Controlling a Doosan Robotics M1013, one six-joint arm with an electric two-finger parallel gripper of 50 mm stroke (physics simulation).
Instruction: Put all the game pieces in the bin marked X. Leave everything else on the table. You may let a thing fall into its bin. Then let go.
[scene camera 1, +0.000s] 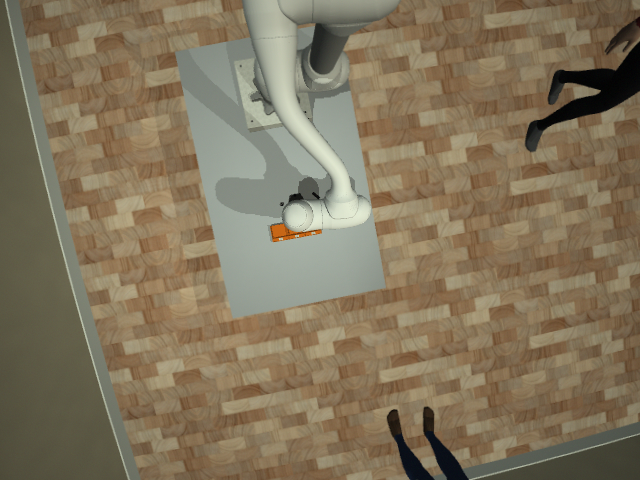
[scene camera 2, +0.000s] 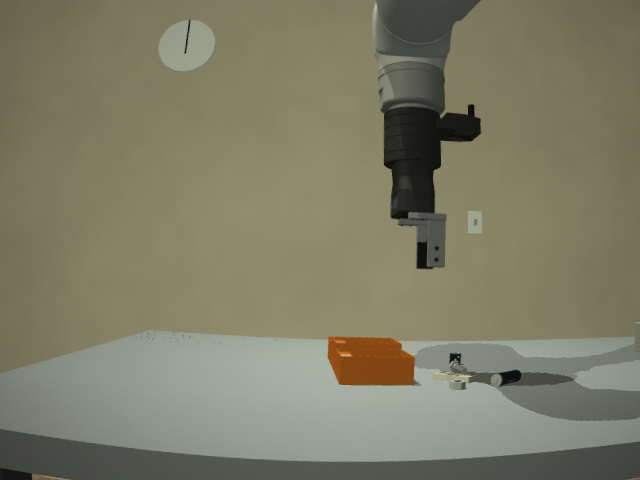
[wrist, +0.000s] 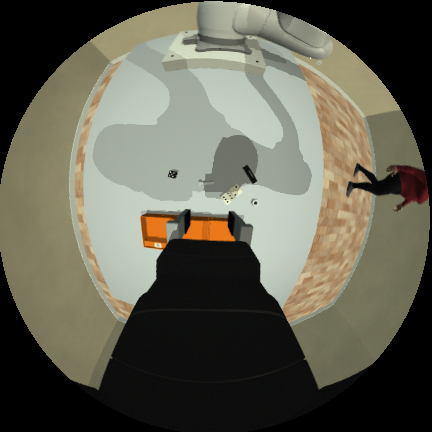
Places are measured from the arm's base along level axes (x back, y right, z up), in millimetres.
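Pixels of known places: gripper, between the fingertips: (scene camera 2: 429, 268) (wrist: 208, 217).
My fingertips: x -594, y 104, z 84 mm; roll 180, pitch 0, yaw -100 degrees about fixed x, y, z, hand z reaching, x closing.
Note:
Ahead of a thing's pixels: the offset from my fingertips to its top centre.
My gripper (scene camera 2: 430, 267) (wrist: 208, 217) is open and empty, high above the table near the bins. In the wrist view a black die {dx +82, dy +77, dz -120 mm} (wrist: 172, 174) with white dots lies at the left; it also shows in scene view 1 (scene camera 1: 281, 204) and scene view 2 (scene camera 2: 454, 357). A cream domino {dx +17, dy -55, dz -129 mm} (wrist: 231, 194) (scene camera 2: 438, 375) with dark dots lies flat, right of the die. The bin marked X (wrist: 154, 229) (scene camera 1: 279, 230) is the left one of three joined orange bins, with a small white label; its visible floor is empty. My fingers partly cover the other two.
A grey bolt {dx +51, dy +1, dz -123 mm} (wrist: 206, 183) (scene camera 2: 458, 366) lies between die and domino. A hex nut {dx -10, dy -112, dz -128 mm} (wrist: 255, 202) (scene camera 2: 457, 385) and a black cylinder {dx +59, dy -105, dz -122 mm} (wrist: 250, 174) (scene camera 2: 506, 378) lie right of the domino in the wrist view. The orange bin walls (scene camera 2: 375, 369) stand beside these things. People stand off the table.

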